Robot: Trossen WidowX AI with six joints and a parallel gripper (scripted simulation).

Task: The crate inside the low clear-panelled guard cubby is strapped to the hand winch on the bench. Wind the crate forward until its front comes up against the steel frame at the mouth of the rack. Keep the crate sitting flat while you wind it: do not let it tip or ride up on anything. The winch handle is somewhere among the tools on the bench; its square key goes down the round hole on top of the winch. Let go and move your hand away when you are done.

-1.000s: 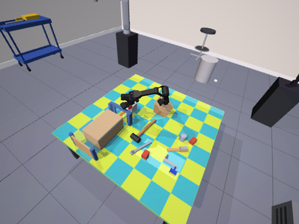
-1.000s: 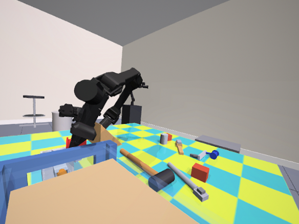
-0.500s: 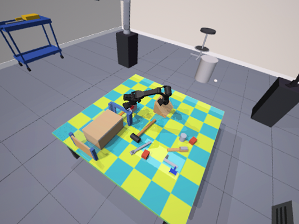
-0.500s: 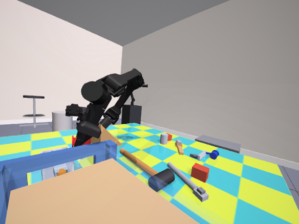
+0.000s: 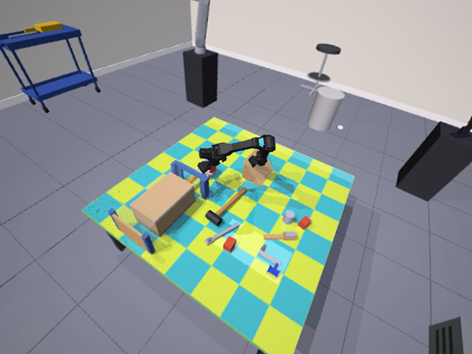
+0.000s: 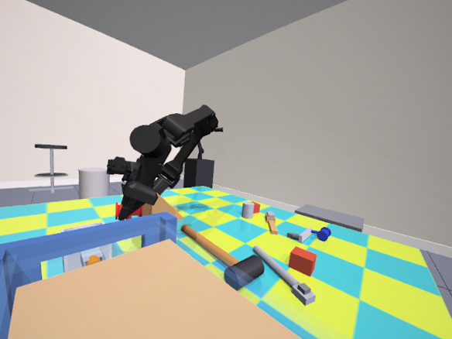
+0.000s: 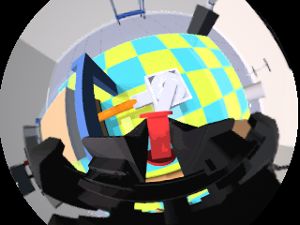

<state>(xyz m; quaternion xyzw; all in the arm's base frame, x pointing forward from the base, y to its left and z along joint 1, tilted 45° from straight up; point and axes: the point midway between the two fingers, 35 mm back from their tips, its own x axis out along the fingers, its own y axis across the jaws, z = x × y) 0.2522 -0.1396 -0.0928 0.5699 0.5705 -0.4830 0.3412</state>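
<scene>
Now: gripper tip 30 mm above the winch handle, 20 mm past it and 10 mm to the left of it. From my gripper tip the other things lie so: brush 590 mm to the left, 110 mm below, 70 mm ahead; then red grip 20 mm to the left; then grey winch 100 mm below, 70 mm to the right, 70 mm behind.
</scene>
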